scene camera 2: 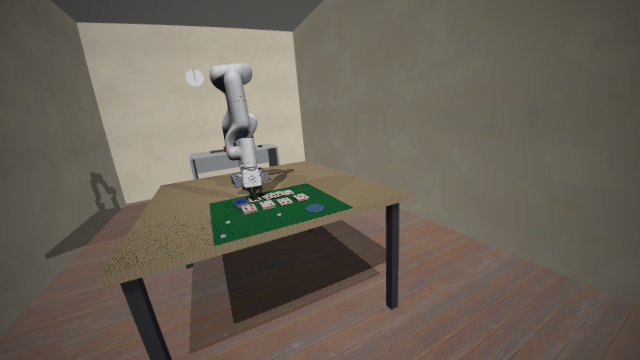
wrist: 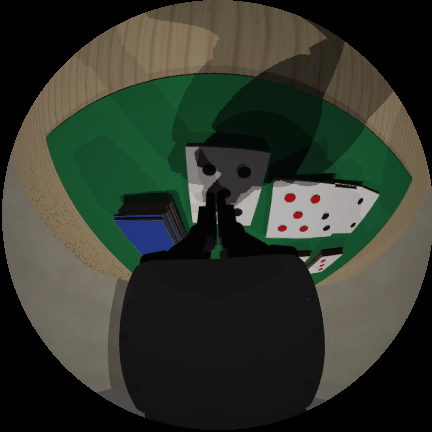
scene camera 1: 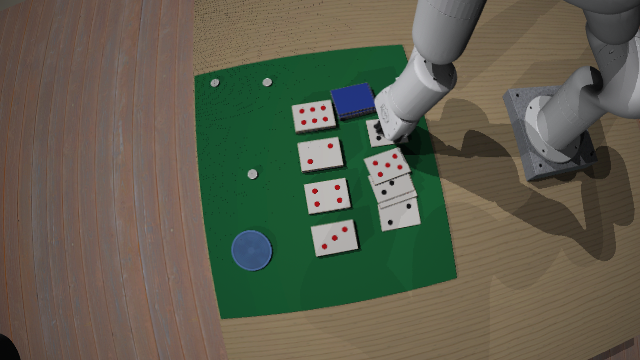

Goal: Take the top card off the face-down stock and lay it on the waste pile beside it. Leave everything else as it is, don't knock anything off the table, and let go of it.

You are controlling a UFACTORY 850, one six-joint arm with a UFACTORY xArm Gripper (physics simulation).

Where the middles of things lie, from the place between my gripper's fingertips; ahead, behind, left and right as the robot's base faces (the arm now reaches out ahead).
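Measured from the green mat (scene camera 1: 241,124), my hand is 20 mm above it, and it is also 150 mm short of the mat and 80 mm to the right of it.
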